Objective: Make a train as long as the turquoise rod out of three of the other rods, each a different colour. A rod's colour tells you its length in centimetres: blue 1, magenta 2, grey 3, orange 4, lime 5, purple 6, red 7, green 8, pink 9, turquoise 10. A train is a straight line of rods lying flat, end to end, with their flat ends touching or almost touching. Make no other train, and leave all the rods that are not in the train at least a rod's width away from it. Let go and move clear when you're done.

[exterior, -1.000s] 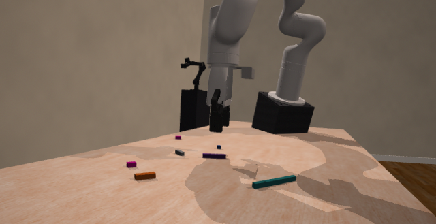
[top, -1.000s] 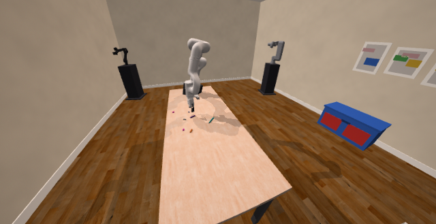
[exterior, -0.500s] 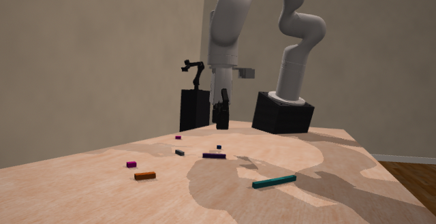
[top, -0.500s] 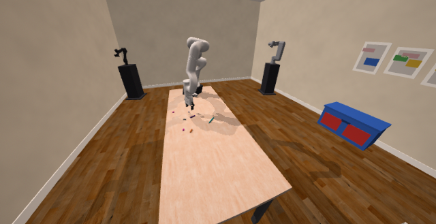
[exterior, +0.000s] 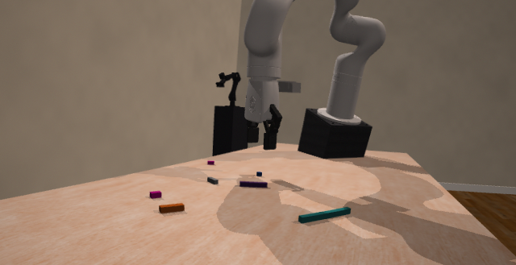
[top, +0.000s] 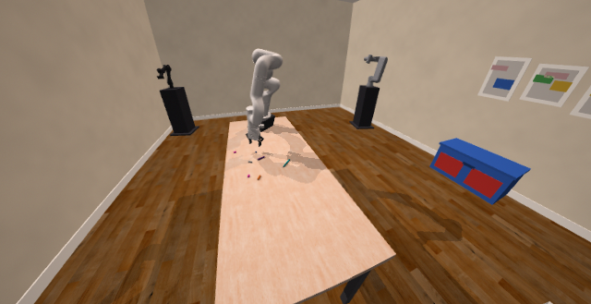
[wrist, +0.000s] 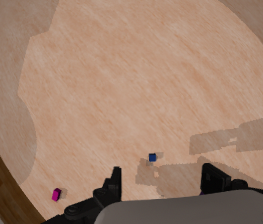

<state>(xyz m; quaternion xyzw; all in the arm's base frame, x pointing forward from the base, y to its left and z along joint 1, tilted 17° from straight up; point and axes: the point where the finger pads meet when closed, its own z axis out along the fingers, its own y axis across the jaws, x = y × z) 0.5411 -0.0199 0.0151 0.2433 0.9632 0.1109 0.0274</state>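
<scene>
Right now the blue rod is 10 mm behind my hand and 80 mm below it. Also, from my hand: turquoise rod 170 mm ahead, 250 mm to the left, 80 mm below; then grey rod 140 mm ahead, 30 mm to the right, 80 mm below; then purple rod 90 mm ahead, 50 mm to the left, 80 mm below.
</scene>
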